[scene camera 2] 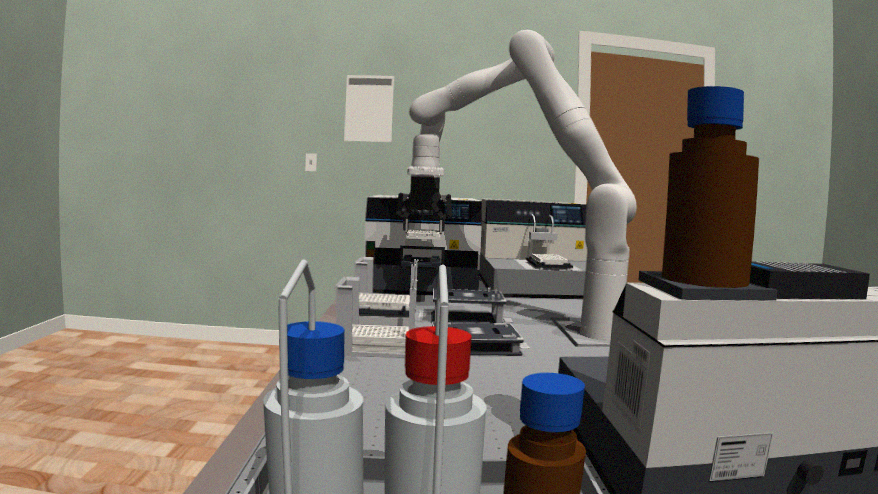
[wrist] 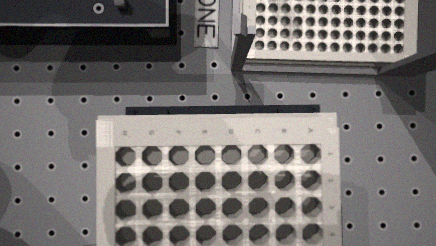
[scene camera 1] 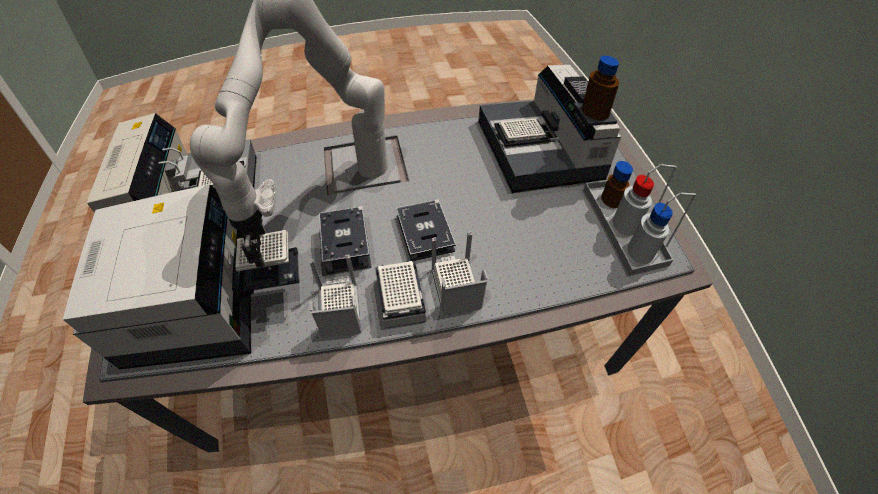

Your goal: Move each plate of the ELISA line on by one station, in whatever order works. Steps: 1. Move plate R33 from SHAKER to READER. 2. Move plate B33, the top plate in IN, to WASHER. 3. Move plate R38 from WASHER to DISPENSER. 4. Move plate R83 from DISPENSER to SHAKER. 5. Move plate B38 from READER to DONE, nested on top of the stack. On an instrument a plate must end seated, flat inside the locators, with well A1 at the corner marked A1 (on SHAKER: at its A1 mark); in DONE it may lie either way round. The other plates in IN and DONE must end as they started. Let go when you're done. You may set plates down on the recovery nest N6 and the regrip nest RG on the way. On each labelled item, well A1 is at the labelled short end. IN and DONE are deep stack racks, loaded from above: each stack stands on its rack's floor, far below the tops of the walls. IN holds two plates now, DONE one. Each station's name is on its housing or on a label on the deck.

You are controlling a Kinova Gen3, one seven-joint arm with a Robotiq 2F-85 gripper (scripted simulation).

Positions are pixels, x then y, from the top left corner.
Labels:
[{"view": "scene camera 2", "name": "my gripper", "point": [423,233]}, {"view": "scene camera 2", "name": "brown bottle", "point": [711,205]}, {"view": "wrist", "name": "dark reader tray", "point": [241,109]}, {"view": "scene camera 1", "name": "my gripper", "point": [261,249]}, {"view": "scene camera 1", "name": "brown bottle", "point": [598,101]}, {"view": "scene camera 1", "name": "recovery nest N6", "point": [441,225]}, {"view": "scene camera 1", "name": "dark reader tray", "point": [282,274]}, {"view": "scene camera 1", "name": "regrip nest RG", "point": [327,238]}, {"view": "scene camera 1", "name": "bottle tray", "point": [609,212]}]

